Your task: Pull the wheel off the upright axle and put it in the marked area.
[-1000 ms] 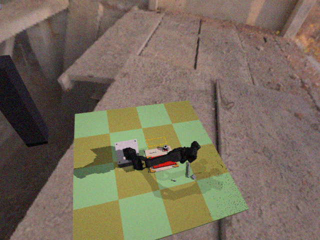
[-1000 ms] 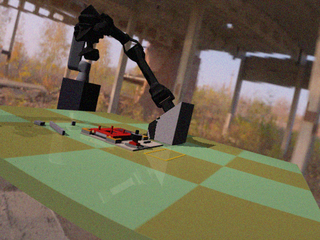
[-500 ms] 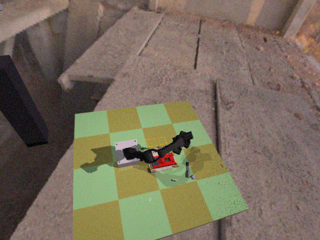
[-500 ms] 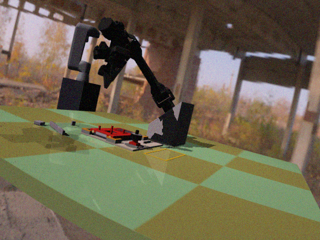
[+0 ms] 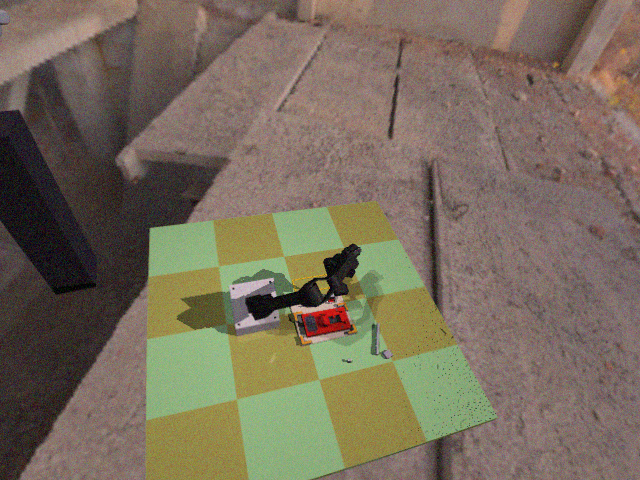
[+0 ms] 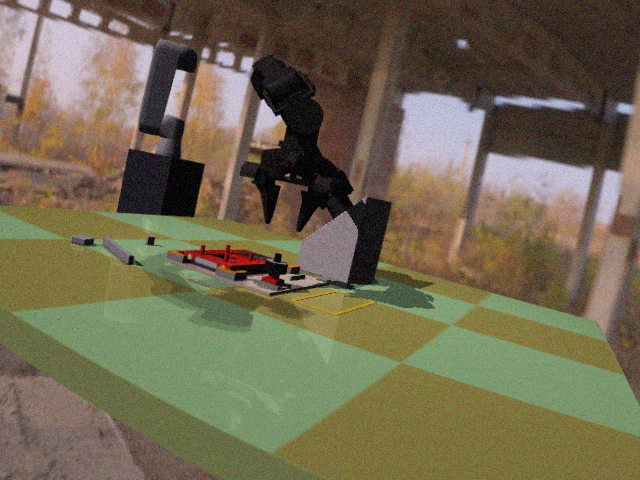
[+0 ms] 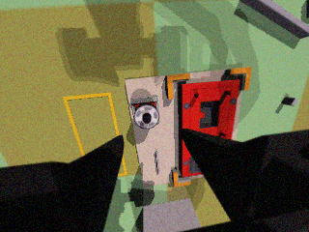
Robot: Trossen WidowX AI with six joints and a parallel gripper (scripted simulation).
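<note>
Right now my gripper tip is 7 cm above the wheel. The rest, counted from my gripper tip: grey bar (13 cm ahead, 25 cm to the right, 10 cm below); then pale base plate (6 cm behind, 9 cm to the right, 10 cm below).
</note>
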